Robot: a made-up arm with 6 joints. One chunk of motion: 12 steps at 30 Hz.
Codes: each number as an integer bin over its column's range. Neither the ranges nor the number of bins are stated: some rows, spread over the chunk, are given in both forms.
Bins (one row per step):
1: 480 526 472 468 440 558
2: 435 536 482 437 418 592
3: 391 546 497 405 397 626
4: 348 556 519 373 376 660
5: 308 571 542 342 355 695
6: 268 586 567 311 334 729
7: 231 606 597 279 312 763
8: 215 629 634 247 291 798
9: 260 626 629 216 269 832
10: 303 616 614 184 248 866
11: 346 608 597 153 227 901
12: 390 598 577 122 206 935
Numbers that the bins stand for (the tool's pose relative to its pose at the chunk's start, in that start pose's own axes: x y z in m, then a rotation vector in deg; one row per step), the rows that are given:
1: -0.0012 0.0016 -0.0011 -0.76 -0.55 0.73
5: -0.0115 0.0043 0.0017 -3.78 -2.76 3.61
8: -0.0171 0.0078 0.0054 -6.07 -4.43 5.77
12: -0.0066 0.0059 0.0031 -9.07 -6.64 8.65
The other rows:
2: -0.0039 0.0022 -0.0007 -1.50 -1.12 1.44
3: -0.0065 0.0028 -0.0001 -2.27 -1.67 2.16
4: -0.0091 0.0034 0.0008 -3.04 -2.21 2.87
6: -0.0139 0.0052 0.0027 -4.53 -3.31 4.32
7: -0.0161 0.0064 0.0039 -5.30 -3.88 5.04
9: -0.0144 0.0076 0.0052 -6.81 -5.00 6.49
10: -0.0118 0.0070 0.0046 -7.58 -5.55 7.20
11: -0.0092 0.0065 0.0039 -8.32 -6.09 7.94

